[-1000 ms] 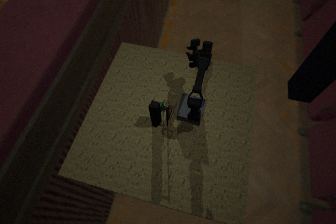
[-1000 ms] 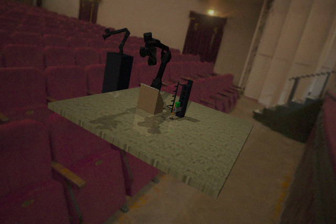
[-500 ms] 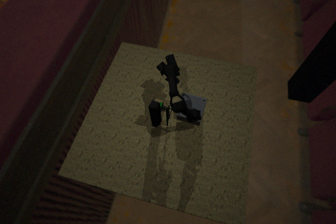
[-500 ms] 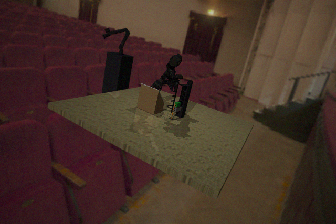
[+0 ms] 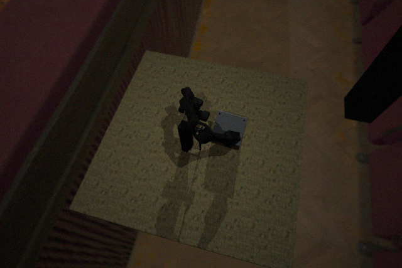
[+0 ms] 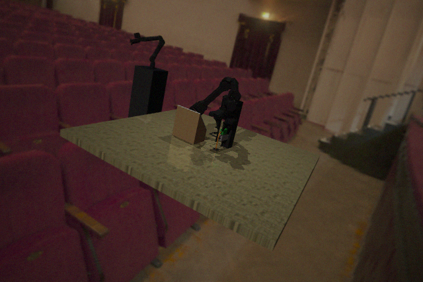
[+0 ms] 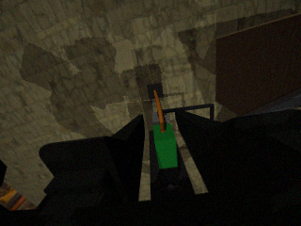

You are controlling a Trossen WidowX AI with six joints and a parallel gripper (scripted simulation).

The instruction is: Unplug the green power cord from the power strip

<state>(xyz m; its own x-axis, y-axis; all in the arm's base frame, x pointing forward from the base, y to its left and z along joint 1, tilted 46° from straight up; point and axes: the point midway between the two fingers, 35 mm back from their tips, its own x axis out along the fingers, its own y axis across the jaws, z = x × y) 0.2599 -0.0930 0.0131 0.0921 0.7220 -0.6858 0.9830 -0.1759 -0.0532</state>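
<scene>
Now: the green plug 70 mm to the left of my gripper tip and 10 mm below it.
</scene>
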